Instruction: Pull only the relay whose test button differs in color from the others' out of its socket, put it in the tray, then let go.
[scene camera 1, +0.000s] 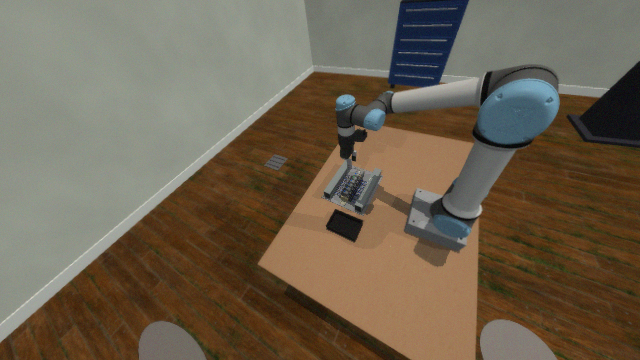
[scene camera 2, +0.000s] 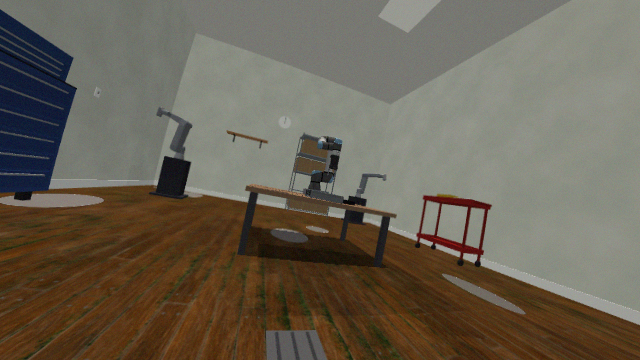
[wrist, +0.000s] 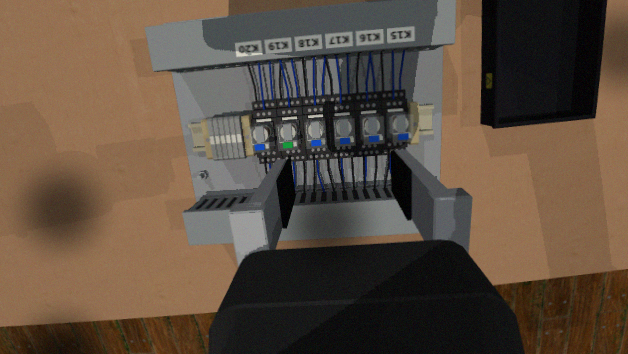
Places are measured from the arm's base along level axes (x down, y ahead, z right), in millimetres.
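Pixels of known places: gripper, fingertip midpoint: (scene camera 1: 351, 164) (scene camera 2: 330, 176) (wrist: 341, 175); arm's base, origin of the base link: (scene camera 2: 314, 189).
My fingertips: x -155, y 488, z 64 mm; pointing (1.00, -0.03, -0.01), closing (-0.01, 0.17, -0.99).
Observation:
For each thing: its top centre in the pictures, then the offset to it from my fingertips. Level surfaces: height alone.
- relay with the green test button, middle of its top: (wrist: 286, 137) dx +158, dy -8, dz +48 mm
- K20 relay, middle of its top: (wrist: 258, 139) dx +158, dy -13, dz +77 mm
- K18 relay, middle of its top: (wrist: 315, 135) dx +158, dy -2, dz +19 mm
- black tray, middle of its top: (wrist: 550, 45) (scene camera 1: 344, 223) dx +192, dy -28, dz -240 mm
- table, its level: dx +228 mm
The relay with the green test button (wrist: 287, 134) sits in its socket, second from the left in the row in the wrist view, under the label K19. The other relays in the row have blue buttons, such as the K20 relay (wrist: 261, 135) and the K18 relay (wrist: 315, 131) on either side of it. The black tray (wrist: 488, 107) (scene camera 1: 344, 225) lies on the table beside the panel. My gripper (wrist: 341, 175) (scene camera 1: 351, 164) is open and empty above the panel. In the wrist view its fingertips show below the relay row, and the green-button relay is up and left of their middle.
Grey wire ducts (wrist: 300, 37) (wrist: 350, 222) run along both long sides of the panel. Terminal blocks (wrist: 226, 138) stand at the left end of the relay row. Black and blue wires run from the sockets to the ducts. The robot base stands on the table (scene camera 1: 400, 280).

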